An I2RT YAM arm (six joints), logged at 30 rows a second.
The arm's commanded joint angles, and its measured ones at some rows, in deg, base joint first. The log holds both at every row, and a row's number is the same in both.
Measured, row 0: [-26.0 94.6 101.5 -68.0 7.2 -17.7]
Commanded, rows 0 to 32: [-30.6 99.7 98.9 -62.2 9.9 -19.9]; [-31.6 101.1 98.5 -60.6 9.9 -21.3]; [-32.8 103.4 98.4 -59.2 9.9 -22.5]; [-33.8 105.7 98.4 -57.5 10.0 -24.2]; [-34.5 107.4 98.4 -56.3 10.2 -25.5]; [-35.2 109.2 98.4 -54.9 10.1 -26.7]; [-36.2 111.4 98.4 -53.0 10.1 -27.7]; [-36.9 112.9 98.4 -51.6 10.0 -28.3]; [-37.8 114.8 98.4 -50.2 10.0 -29.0]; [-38.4 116.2 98.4 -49.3 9.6 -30.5]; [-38.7 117.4 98.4 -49.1 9.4 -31.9]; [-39.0 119.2 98.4 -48.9 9.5 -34.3]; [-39.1 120.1 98.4 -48.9 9.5 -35.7]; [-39.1 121.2 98.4 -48.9 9.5 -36.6]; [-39.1 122.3 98.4 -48.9 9.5 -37.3]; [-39.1 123.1 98.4 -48.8 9.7 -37.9]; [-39.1 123.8 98.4 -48.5 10.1 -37.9]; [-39.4 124.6 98.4 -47.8 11.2 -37.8]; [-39.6 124.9 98.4 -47.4 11.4 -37.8]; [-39.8 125.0 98.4 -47.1 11.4 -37.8]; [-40.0 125.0 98.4 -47.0 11.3 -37.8]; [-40.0 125.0 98.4 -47.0 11.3 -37.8]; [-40.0 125.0 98.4 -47.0 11.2 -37.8]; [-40.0 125.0 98.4 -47.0 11.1 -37.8]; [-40.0 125.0 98.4 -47.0 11.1 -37.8]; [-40.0 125.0 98.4 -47.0 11.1 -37.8]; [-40.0 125.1 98.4 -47.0 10.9 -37.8]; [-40.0 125.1 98.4 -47.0 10.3 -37.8]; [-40.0 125.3 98.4 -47.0 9.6 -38.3]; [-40.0 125.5 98.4 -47.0 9.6 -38.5]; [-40.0 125.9 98.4 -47.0 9.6 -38.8]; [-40.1 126.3 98.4 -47.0 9.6 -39.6]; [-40.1 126.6 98.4 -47.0 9.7 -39.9]
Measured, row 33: [-39.9 124.7 98.8 -46.9 10.5 -37.9]
